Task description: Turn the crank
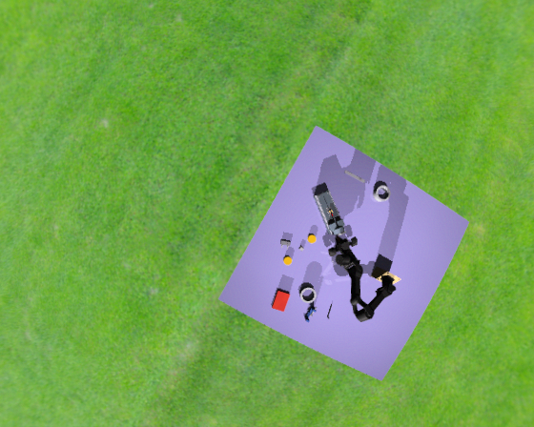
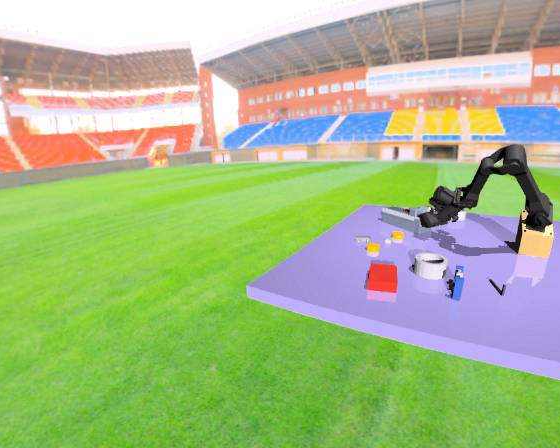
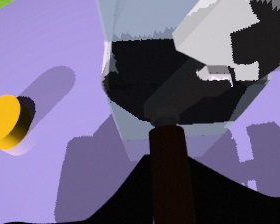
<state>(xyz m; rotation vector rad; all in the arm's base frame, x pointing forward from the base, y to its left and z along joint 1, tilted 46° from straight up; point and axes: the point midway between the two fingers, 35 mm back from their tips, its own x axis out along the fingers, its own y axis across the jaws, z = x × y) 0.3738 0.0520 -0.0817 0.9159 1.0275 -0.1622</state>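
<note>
Right now my gripper tip is 110 mm short of the red pointer, 90 mm to the left of it and 40 mm below it. Round my gripper tip: brown crank handle 30 mm above, 20 mm behind, 10 mm to the left; then white bar 400 mm to the right, 110 mm ahead, 40 mm below; then small grey bracket 230 mm ahead, 220 mm to the left, 30 mm below.
</note>
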